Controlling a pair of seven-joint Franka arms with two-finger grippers.
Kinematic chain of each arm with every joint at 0, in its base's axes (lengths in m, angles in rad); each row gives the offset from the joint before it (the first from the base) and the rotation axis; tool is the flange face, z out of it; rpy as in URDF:
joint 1: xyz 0 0 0.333 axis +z
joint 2: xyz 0 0 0 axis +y
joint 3: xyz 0 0 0.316 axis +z
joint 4: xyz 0.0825 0 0 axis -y
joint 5: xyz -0.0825 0 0.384 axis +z
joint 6: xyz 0 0 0 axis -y
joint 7: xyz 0.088 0 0 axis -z
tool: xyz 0 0 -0.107 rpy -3.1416 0 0
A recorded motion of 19 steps. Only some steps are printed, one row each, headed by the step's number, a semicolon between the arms.
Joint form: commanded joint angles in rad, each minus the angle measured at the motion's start. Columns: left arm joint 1, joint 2, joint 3, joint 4, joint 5, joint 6, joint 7; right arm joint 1, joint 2, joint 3, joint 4, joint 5, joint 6, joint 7.
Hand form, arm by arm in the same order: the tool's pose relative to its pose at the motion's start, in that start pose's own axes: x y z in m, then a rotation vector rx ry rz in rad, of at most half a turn. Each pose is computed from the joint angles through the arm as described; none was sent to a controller.
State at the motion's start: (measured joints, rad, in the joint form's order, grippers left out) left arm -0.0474 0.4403 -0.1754 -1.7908 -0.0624 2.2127 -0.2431; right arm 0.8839 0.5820 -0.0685 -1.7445 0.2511 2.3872 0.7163
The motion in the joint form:
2: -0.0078 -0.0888 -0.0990 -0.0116 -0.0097 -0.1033 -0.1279; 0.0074 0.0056 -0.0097 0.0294 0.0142 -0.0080 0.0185
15: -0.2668 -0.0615 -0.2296 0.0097 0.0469 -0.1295 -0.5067; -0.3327 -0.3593 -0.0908 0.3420 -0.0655 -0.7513 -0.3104
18: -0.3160 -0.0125 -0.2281 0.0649 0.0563 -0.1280 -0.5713; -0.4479 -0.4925 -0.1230 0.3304 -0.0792 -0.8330 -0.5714
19: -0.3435 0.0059 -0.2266 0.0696 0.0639 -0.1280 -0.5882; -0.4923 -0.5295 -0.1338 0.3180 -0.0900 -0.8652 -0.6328
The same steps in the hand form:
2: -0.0373 0.0628 -0.0384 -0.0152 -0.0422 -0.0221; 0.0043 -0.0071 -0.0078 0.0173 0.0065 0.0246
15: -0.1634 0.2607 -0.0092 0.0344 -0.1004 0.0064; 0.1062 0.1695 -0.3678 -0.0028 0.0018 -0.0456
18: -0.1713 0.2888 -0.0007 0.0276 -0.1028 -0.0131; 0.0987 0.2620 -0.4487 0.0146 0.0587 -0.1791
19: -0.1817 0.2997 0.0105 0.0404 -0.1133 -0.0026; 0.0945 0.2969 -0.4658 0.0073 0.0603 -0.1886

